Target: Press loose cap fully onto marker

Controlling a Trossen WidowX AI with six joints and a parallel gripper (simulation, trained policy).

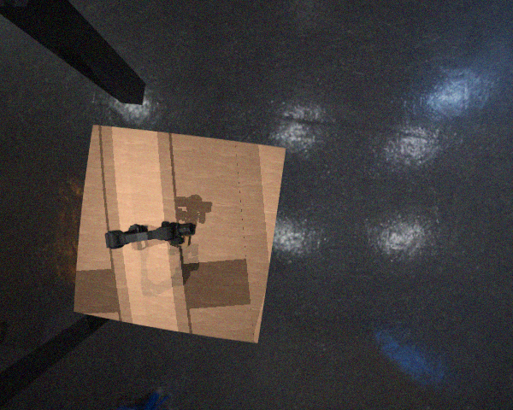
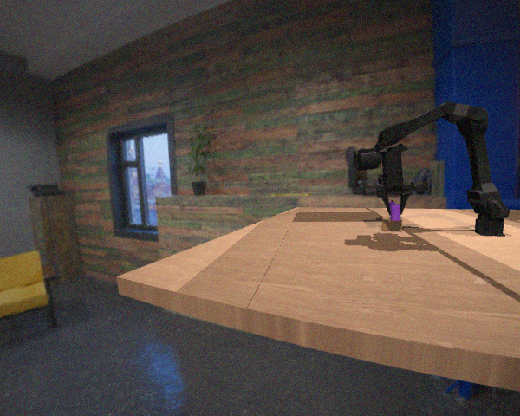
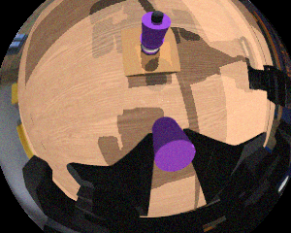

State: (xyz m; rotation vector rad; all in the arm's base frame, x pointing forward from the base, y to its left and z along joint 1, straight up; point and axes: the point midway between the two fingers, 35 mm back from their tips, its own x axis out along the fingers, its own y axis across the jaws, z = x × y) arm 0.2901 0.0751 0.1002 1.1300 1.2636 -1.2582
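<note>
Now: the purple marker 1 cm ahead of my gripper tip, 9 cm to the right of it and 2 cm above it. Also, from my gripper tip: tan holder block (1 cm ahead, 9 cm to the right, 5 cm below); purple cap (1 cm above).
</note>
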